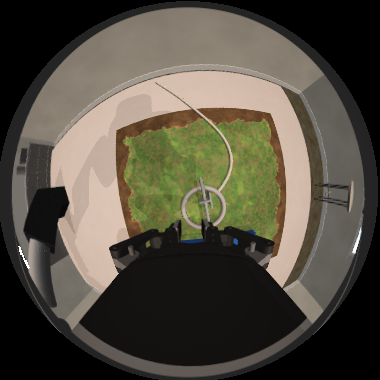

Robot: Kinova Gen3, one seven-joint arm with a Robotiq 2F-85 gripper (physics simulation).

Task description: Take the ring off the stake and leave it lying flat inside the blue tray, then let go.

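Places are measured from the arm's base along level axes (x right, y ahead, z up), in millimetres.
Pixels of known places: gripper, fingertip midpoint: [190, 225].
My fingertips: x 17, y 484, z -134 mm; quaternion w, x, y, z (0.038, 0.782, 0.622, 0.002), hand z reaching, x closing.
Note:
Behind a point stands the place of what it marks.
A pale grey ring [184, 210] {x 5, y 473, z -181 mm} shows just beyond the fingertips. The thin grey stake [203, 187] {x -30, y 517, z -156 mm}, with a short crosspiece, stands within its outline. How high the ring sits on the stake I cannot tell. My gripper [190, 225] {x 17, y 484, z -134 mm} is partly open, its two fingers apart with no thing seen between them. The ring's near edge lies close to the right fingertip; whether they touch I cannot tell. The blue tray [192, 241] {x 73, y 471, z -178 mm} shows as a strip between and behind the fingers and as small patches at the right; the gripper hides most of it.
A long pale cord [231, 160] {x -64, y 584, z -183 mm} curves from near the ring across the green, brown-edged mat [160, 165] {x -91, y 449, z -189 mm} to the far side of the pale table [85, 175] {x -152, y 205, z -189 mm}. A black block [45, 212] {x -89, y 38, z -66 mm} on a grey tube stands at the left. A stool-like object [351, 196] shows at the far right.

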